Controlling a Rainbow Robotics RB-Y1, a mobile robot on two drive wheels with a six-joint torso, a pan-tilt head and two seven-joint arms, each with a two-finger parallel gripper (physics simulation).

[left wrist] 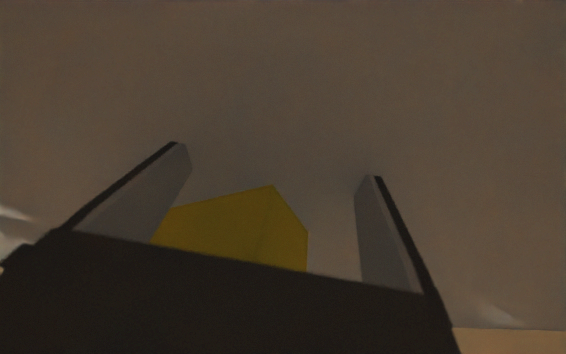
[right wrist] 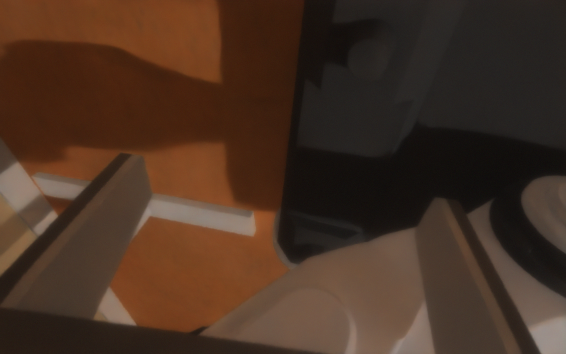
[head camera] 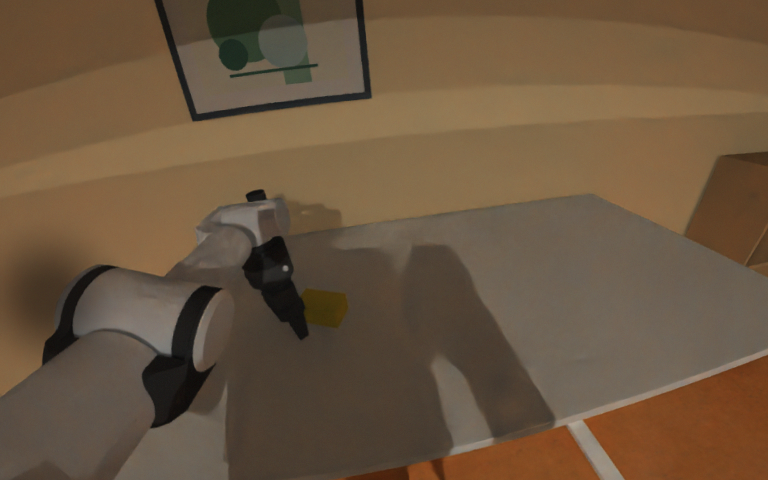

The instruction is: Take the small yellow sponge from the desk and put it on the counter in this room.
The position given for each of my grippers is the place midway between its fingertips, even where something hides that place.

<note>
I see my left gripper (head camera: 292, 323), my right gripper (right wrist: 285, 194), a small yellow sponge (head camera: 325, 308), a grey desk (head camera: 467, 329) and a framed picture (head camera: 227, 65).
The small yellow sponge is seen too in the left wrist view (left wrist: 257, 225). My left gripper is seen too in the left wrist view (left wrist: 273, 171). The grey desk also shows in the left wrist view (left wrist: 453, 112) and in the right wrist view (right wrist: 235, 220). The right wrist view does not show the small yellow sponge: it is out of frame.
</note>
